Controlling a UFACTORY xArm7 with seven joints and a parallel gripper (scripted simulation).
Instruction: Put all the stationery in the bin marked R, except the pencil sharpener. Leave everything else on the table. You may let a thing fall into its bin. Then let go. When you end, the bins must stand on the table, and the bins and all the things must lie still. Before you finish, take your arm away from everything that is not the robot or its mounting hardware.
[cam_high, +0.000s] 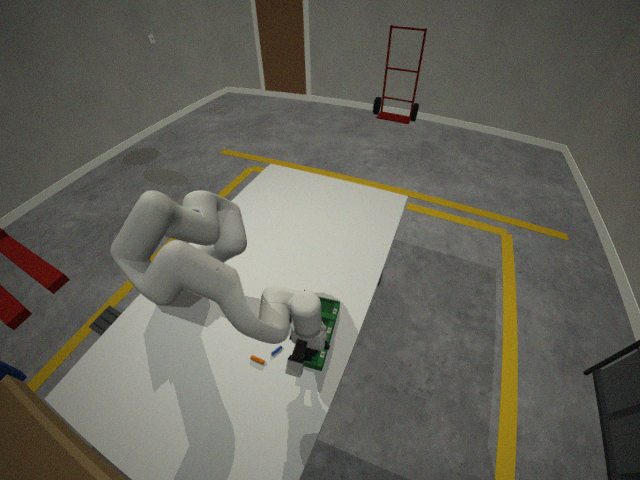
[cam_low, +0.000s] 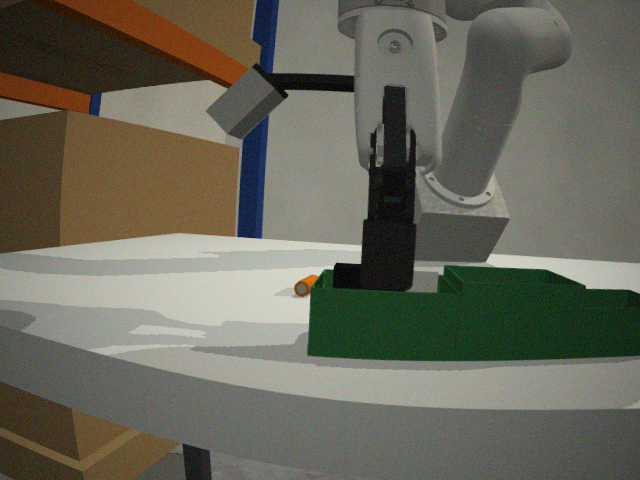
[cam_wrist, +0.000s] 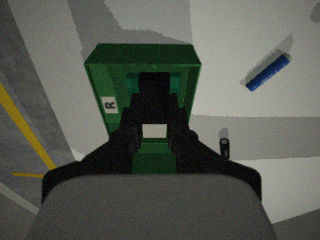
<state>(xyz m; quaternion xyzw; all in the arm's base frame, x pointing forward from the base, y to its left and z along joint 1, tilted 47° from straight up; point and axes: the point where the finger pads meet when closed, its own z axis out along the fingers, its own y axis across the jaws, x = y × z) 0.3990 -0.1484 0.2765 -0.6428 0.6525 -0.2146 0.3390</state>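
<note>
My hand is 40 mm above the small green block. From my hand the other things lie so: black cylinder 120 mm behind, 110 mm to the left, 50 mm below; then blue cylinder 110 mm behind, 50 mm below, 30 mm to the right; then black block 20 mm below, 10 mm to the left.
</note>
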